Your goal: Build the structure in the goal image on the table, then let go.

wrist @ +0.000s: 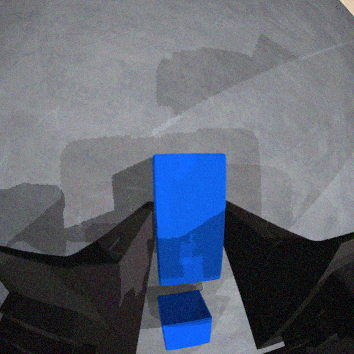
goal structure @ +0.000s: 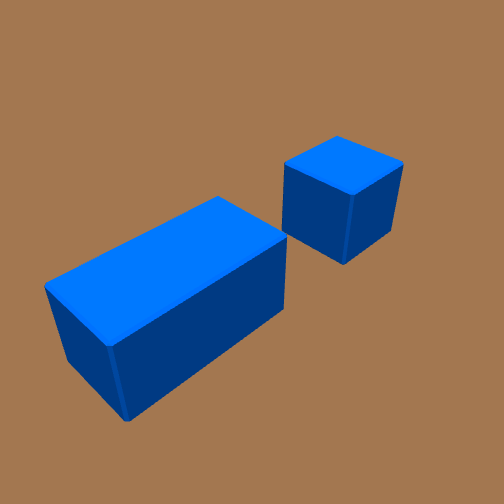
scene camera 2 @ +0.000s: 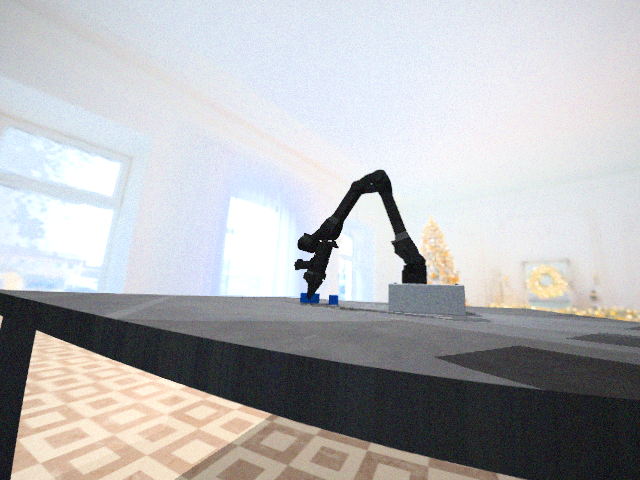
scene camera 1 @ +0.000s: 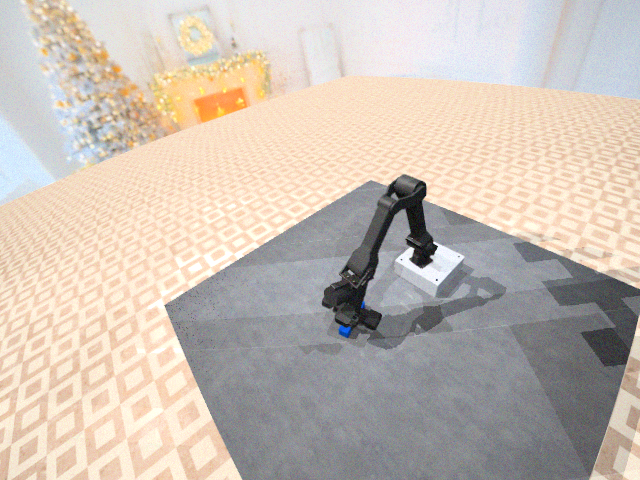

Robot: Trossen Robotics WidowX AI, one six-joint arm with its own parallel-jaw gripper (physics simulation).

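Where they show: gripper, fingertip midpoint: [wrist: 185, 208] [scene camera 2: 308, 298]; arm's base at its link origin: [scene camera 2: 415, 285] [scene camera 1: 420, 260].
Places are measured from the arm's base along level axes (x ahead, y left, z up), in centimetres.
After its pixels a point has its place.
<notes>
A long blue block [wrist: 189, 197] @(z -3.6, x 37.4, y 2.8 cm) [scene camera 1: 345, 330] @(z -3.7, x 38.3, y 3.8 cm) [scene camera 2: 309, 298] lies flat, low at the grey table [scene camera 1: 413, 403] @(z -7.2, x 36.0, y 31.5 cm) [scene camera 2: 258, 320] @(z -7.2, x 9.0, y 53.9 cm). My gripper [wrist: 189, 242] @(z -5.4, x 36.7, y 2.1 cm) [scene camera 1: 352, 321] @(z -5.4, x 36.7, y 2.1 cm) [scene camera 2: 311, 290] @(z -5.4, x 36.7, y 2.1 cm) points straight down and is shut on it, one black finger on each long side. I cannot tell whether the block touches the table. A small blue cube [wrist: 184, 317] @(z -4.4, x 30.0, y -0.9 cm) [scene camera 1: 363, 305] @(z -4.5, x 27.4, y -0.6 cm) [scene camera 2: 333, 299] @(z -5.4, x 27.8, y -0.2 cm) sits on the table just behind the block's near end, towards the arm's base, apart from it.
The arm's white base block [scene camera 1: 431, 269] @(z 0.0, x 0.7, y 5.6 cm) [scene camera 2: 426, 299] @(z -3.8, x -4.8, y 10.5 cm) stands behind the blocks. The dark table ends in an edge on the left [scene camera 1: 178, 330] and at the front [scene camera 2: 258, 371] @(z -8.7, x -2.8, y 65.2 cm), above a patterned floor.
</notes>
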